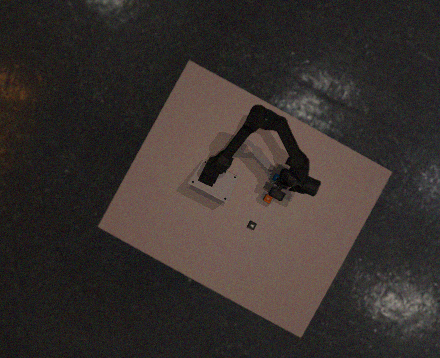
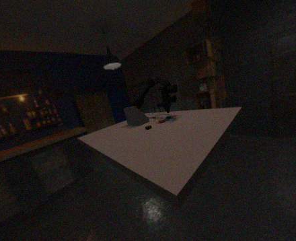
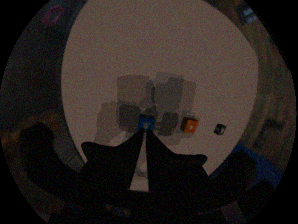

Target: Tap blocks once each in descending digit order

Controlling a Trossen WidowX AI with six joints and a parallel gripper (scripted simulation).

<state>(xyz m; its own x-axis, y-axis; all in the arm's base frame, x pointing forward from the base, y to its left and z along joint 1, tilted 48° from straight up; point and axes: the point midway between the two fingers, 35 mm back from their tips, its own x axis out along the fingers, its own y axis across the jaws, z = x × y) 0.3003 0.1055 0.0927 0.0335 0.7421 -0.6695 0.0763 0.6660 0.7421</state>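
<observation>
The blue block is 40 mm below my gripper tip and 10 mm behind it. The rest, counted from my gripper tip: orange block 110 mm to the right, 40 mm below, 10 mm behind; then black block 250 mm to the right, 40 mm below, 20 mm behind.
</observation>
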